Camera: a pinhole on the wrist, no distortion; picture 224 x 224 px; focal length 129.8 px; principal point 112.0 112.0 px. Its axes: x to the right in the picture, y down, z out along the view. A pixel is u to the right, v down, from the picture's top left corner.
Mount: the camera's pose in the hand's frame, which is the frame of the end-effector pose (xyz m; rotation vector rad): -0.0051 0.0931 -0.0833 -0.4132 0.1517 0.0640
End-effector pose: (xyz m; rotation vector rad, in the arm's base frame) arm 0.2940 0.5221 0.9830 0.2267 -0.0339 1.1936
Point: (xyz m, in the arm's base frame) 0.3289 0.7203 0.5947
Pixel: behind the camera
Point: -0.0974 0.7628 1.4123
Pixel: 131.9 158.7
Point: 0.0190 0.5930 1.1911
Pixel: 97.8 154.5
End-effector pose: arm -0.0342 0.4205 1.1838 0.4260 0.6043 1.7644
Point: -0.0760 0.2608 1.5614
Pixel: 43.4 134.5
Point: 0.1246 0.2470 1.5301
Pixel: 13.1 68.3
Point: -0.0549 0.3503 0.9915
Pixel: behind the camera
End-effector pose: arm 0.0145 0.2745 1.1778 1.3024 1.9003 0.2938
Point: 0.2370 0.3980 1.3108
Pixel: 111.7 194.5
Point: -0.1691 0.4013 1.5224
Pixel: behind the camera
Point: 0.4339 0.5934 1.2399
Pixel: 159.5 178.8
